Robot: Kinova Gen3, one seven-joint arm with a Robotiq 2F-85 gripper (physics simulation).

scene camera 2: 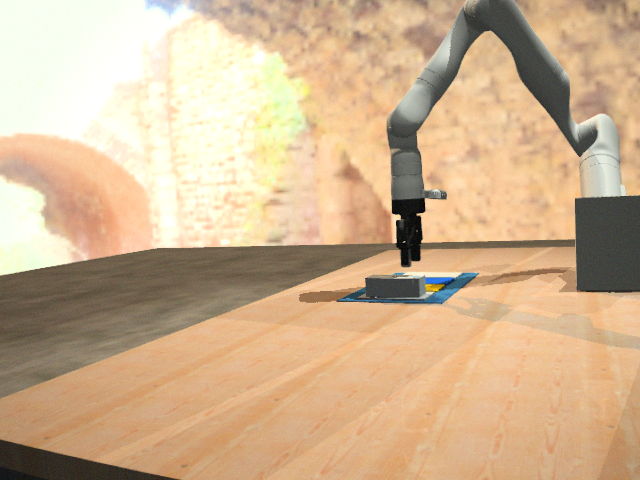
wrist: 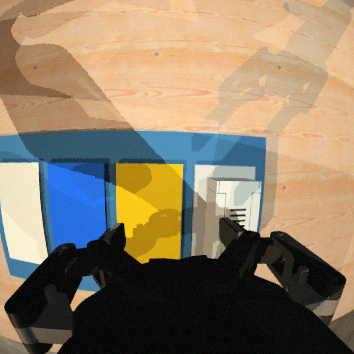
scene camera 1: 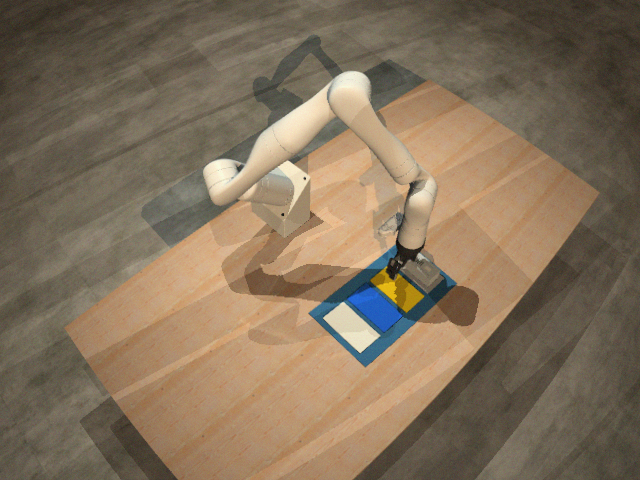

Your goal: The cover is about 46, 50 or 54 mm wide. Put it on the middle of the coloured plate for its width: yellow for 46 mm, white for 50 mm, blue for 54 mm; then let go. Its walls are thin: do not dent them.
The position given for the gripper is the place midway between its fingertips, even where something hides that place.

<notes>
In view: the gripper [scene camera 2: 411, 264], a cover [scene camera 2: 376, 285], a blue mat [scene camera 2: 441, 296] and a yellow plate [scene camera 1: 400, 291].
The cover is seen too in the wrist view [wrist: 238, 199]. The gripper also shows in the wrist view [wrist: 172, 230]. The blue mat shows as well in the wrist view [wrist: 202, 154].
</notes>
